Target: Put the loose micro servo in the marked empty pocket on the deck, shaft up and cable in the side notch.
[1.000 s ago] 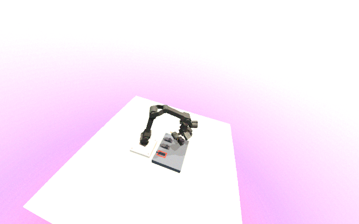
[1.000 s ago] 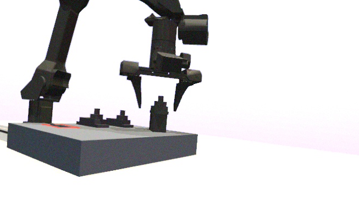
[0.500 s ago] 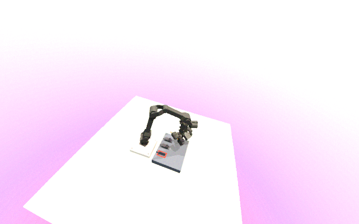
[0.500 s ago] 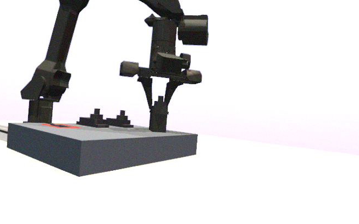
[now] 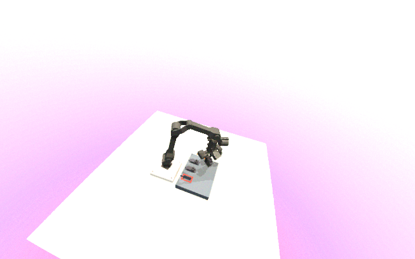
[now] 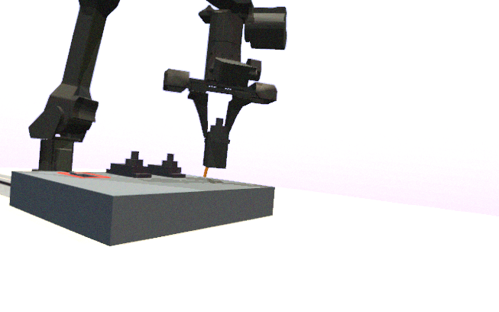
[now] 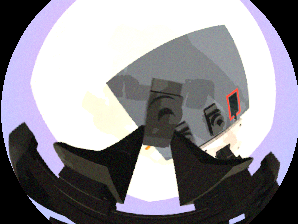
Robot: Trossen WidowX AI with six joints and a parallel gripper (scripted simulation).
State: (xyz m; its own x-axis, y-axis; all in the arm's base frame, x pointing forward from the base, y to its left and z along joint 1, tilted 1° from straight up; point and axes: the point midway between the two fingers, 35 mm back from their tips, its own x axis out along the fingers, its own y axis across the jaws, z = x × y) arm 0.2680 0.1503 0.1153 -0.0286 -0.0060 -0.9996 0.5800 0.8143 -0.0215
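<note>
My gripper tip is 2 cm short of the grey deck, 10 cm to the left of it and 9 cm above it.
</note>
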